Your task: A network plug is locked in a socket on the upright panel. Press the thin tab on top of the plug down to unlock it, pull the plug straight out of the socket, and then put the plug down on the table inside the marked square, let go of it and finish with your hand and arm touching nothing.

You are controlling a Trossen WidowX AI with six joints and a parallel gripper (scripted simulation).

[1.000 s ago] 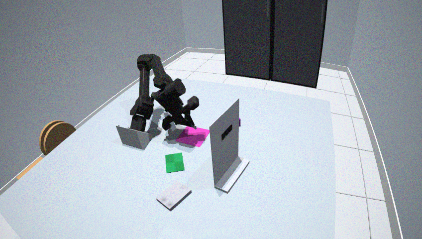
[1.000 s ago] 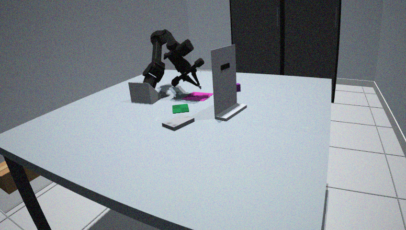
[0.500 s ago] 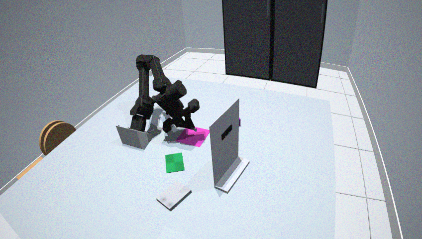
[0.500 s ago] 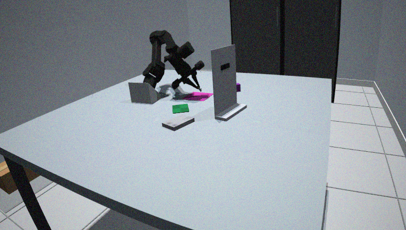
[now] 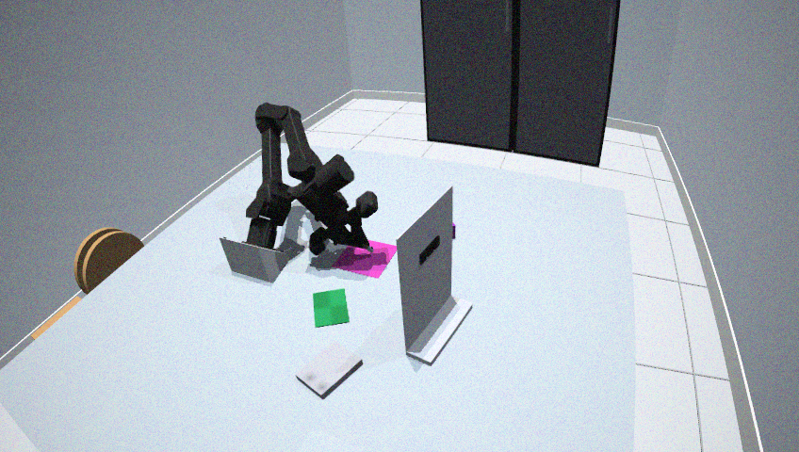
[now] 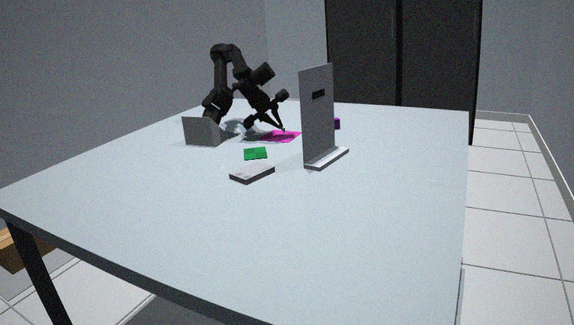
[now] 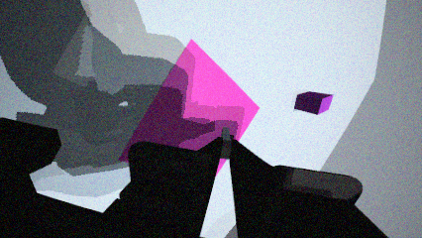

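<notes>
My gripper tip is now 1 cm past the magenta square and 3 cm above it. Round my gripper tip: grey upright panel (22 cm ahead, 15 cm to the right, 9 cm above); then flat grey slab (8 cm ahead, 32 cm to the right, 2 cm below); then network plug (right at my gripper tip).
</notes>
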